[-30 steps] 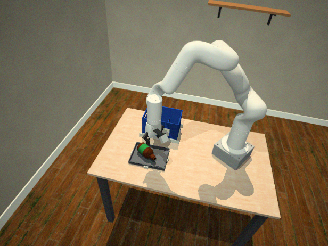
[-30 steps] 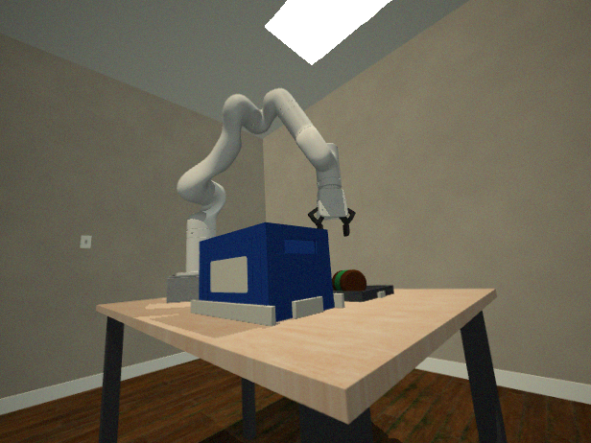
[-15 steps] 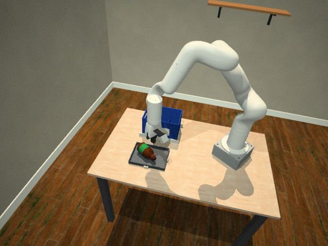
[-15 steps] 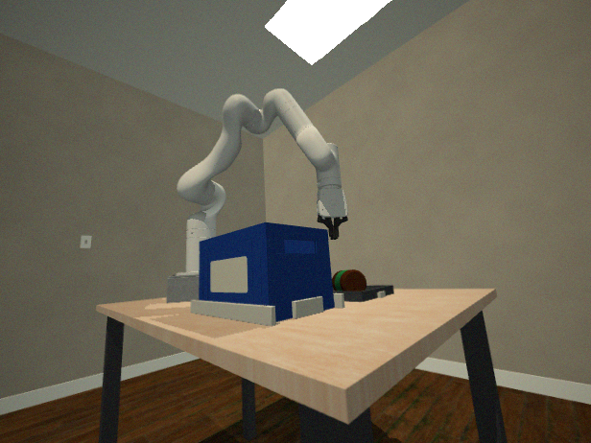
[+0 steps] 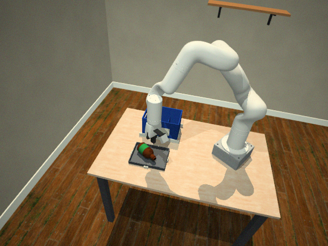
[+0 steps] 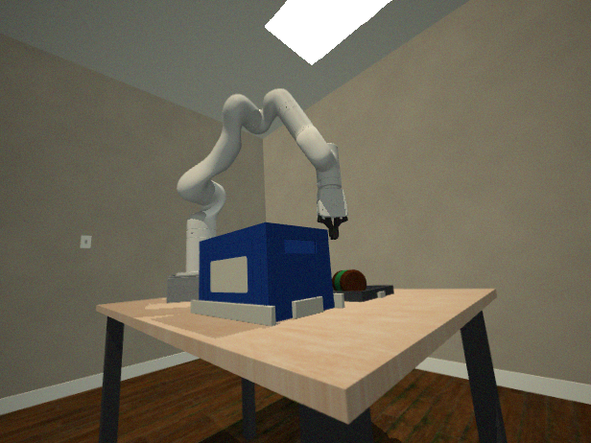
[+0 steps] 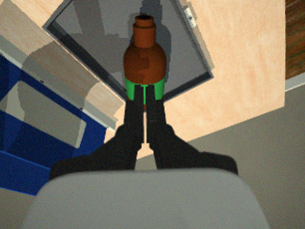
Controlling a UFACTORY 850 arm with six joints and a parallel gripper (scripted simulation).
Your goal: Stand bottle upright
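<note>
Now: hand 160 mm above the bottle, 40 mm short of it and 30 mm to the left of it. The rest, counted from my hand: dark tray: 190 mm below, 30 mm to the right, 30 mm ahead; blue crate: 310 mm to the right, 120 mm below, 10 mm behind.
</note>
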